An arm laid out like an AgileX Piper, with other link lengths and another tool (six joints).
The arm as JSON. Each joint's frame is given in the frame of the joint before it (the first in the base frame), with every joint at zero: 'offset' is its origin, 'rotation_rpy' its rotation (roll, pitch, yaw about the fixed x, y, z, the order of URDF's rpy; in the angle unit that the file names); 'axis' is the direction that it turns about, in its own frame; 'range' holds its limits. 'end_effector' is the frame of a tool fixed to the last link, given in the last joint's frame.
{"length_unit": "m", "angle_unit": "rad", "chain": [
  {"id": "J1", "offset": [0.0, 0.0, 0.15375], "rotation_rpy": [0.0, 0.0, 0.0], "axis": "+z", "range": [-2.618, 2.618]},
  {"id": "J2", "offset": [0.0, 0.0, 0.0], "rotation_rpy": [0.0, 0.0, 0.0], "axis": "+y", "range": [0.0, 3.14]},
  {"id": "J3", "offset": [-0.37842, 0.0, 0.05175], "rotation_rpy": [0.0, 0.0, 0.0], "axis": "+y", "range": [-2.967, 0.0]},
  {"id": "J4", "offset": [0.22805, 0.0, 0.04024], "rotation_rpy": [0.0, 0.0, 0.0], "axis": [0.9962, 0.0, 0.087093], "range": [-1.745, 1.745]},
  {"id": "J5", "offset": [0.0, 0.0, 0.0], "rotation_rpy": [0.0, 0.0, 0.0], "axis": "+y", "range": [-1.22, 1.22]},
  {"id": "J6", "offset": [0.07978, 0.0, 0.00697], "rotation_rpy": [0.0, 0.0, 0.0], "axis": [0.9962, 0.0, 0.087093], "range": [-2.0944, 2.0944]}
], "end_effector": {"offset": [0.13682, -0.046, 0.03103], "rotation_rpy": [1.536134, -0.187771, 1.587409]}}
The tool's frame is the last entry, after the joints.
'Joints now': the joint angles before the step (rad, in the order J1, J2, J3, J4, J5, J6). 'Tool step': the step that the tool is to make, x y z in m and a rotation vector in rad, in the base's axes. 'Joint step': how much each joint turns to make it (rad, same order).
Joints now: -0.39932 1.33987 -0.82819 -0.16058 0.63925 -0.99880
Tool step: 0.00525 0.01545 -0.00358 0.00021 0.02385 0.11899
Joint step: 0.00001 0.00229 0.00001 0.08458 0.00729 -0.17729
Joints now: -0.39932 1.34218 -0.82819 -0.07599 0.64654 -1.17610
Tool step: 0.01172 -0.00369 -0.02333 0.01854 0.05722 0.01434
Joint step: -0.00003 0.07601 0.00001 0.00146 -0.01684 -0.01559
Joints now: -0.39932 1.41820 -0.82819 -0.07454 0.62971 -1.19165
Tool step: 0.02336 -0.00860 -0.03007 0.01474 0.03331 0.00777
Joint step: -0.00001 0.11358 0.00002 -0.00198 -0.07748 -0.00195
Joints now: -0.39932 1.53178 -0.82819 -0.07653 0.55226 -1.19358
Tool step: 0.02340 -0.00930 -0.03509 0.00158 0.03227 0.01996
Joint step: -0.00001 0.12366 0.00001 -0.02031 -0.09371 -0.00100
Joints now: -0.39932 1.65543 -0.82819 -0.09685 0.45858 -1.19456
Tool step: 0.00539 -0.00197 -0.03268 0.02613 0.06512 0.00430
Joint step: 0.00001 0.08713 0.00081 -0.00308 -0.01791 -0.00092
